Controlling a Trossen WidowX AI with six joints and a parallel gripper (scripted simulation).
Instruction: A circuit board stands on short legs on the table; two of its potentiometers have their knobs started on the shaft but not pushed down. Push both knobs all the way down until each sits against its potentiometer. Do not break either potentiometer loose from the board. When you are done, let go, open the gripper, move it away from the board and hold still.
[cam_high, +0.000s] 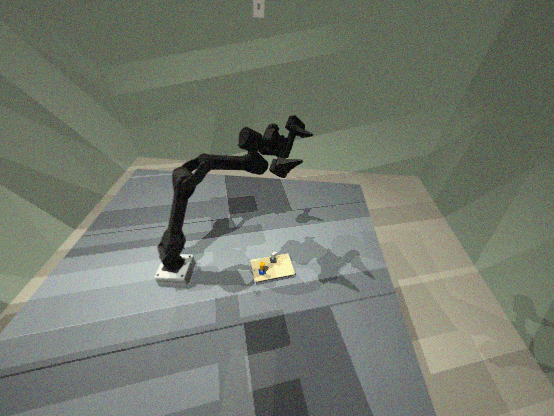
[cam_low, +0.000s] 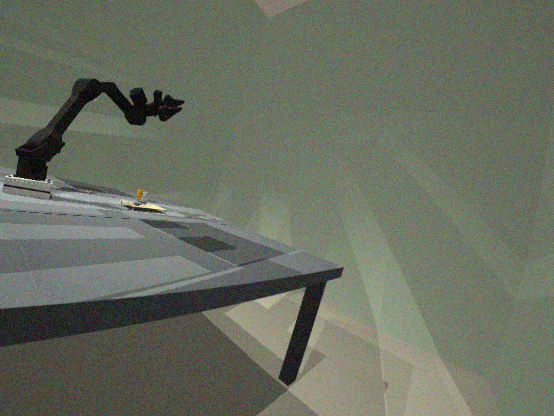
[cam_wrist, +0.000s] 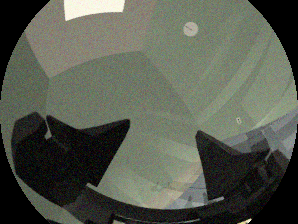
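My gripper tip is now 9 cm past the orange knob, 13 cm to the left of it and 44 cm above it. From my gripper tip the other things lie so: grey knob (6 cm behind, 7 cm to the right, 45 cm below).
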